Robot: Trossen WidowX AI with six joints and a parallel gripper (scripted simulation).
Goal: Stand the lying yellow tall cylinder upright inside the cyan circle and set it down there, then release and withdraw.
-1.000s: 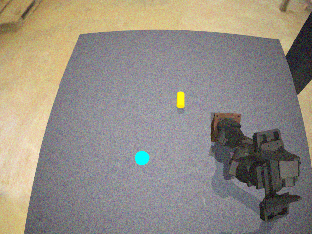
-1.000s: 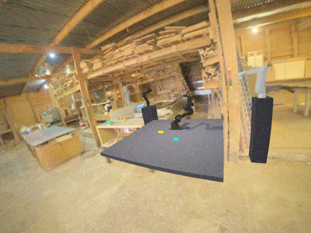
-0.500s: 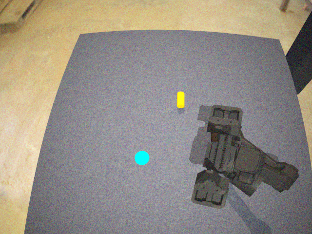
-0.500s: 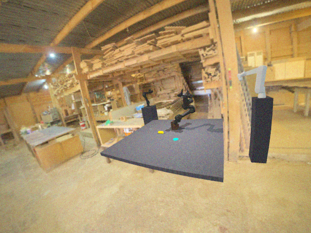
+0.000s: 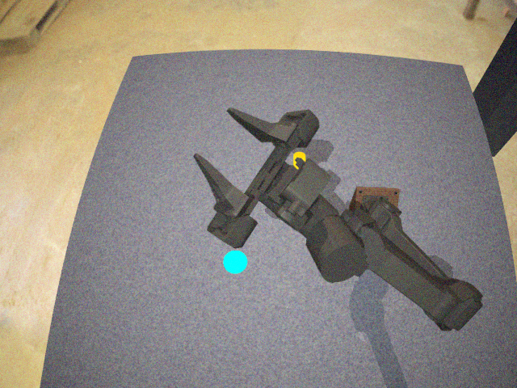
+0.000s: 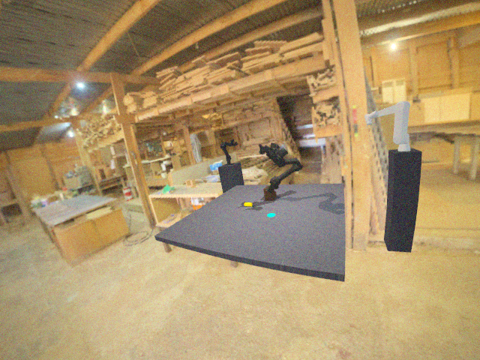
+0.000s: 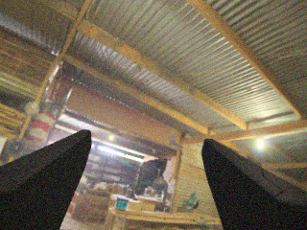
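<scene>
My gripper tip is 52 cm above the yellow tall cylinder, 26 cm to the left of it and 11 cm past it. Also, from my gripper tip: cyan circle 53 cm below, 5 cm ahead, 1 cm to the left.
</scene>
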